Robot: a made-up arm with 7 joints. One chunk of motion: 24 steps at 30 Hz.
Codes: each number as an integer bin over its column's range. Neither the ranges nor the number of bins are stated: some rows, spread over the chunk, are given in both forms.
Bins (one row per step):
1: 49 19 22 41 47 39 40
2: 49 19 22 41 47 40 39
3: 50 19 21 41 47 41 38
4: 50 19 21 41 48 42 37
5: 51 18 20 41 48 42 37
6: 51 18 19 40 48 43 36
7: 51 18 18 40 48 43 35
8: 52 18 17 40 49 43 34
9: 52 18 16 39 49 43 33
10: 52 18 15 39 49 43 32
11: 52 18 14 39 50 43 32
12: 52 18 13 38 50 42 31
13: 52 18 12 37 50 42 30
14: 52 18 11 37 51 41 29
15: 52 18 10 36 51 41 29
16: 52 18 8 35 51 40 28
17: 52 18 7 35 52 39 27
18: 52 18 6 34 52 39 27
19: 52 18 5 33 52 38 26
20: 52 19 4 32 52 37 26
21: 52 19 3 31 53 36 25
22: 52 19 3 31 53 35 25
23: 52 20 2 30 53 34 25
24: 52 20 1 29 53 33 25
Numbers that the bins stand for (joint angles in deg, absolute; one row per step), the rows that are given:
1: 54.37 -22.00 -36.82 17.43 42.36 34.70 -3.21
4: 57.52 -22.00 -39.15 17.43 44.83 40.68 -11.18
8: 63.84 -26.03 -48.50 14.99 47.30 42.67 -19.15
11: 63.84 -26.03 -55.52 12.55 49.78 42.67 -24.46
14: 63.84 -26.03 -62.53 7.68 52.25 38.69 -32.42
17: 63.84 -26.03 -71.88 2.80 54.73 34.70 -37.74
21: 63.84 -22.00 -81.23 -6.95 57.20 28.73 -43.05
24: 63.84 -17.97 -85.90 -11.82 57.20 22.75 -43.05
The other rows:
2: 54.37 -22.00 -36.82 17.43 42.36 36.70 -5.87
3: 57.52 -22.00 -39.15 17.43 42.36 38.69 -8.52
5: 60.68 -26.03 -41.49 17.43 44.83 40.68 -11.18
6: 60.68 -26.03 -43.83 14.99 44.83 42.67 -13.83
7: 60.68 -26.03 -46.17 14.99 44.83 42.67 -16.49
9: 63.84 -26.03 -50.84 12.55 47.30 42.67 -21.80
10: 63.84 -26.03 -53.18 12.55 47.30 42.67 -24.46
12: 63.84 -26.03 -57.85 10.11 49.78 40.68 -27.11
13: 63.84 -26.03 -60.19 7.68 49.78 40.68 -29.77
15: 63.84 -26.03 -64.87 5.24 52.25 38.69 -32.42
16: 63.84 -26.03 -69.54 2.80 52.25 36.70 -35.08
18: 63.84 -26.03 -74.22 0.36 54.73 34.70 -37.74
19: 63.84 -26.03 -76.55 -2.07 54.73 32.71 -40.39
20: 63.84 -22.00 -78.89 -4.51 54.73 30.72 -40.39
22: 63.84 -22.00 -81.23 -6.95 57.20 26.74 -43.05
23: 63.84 -17.97 -83.57 -9.39 57.20 24.74 -43.05

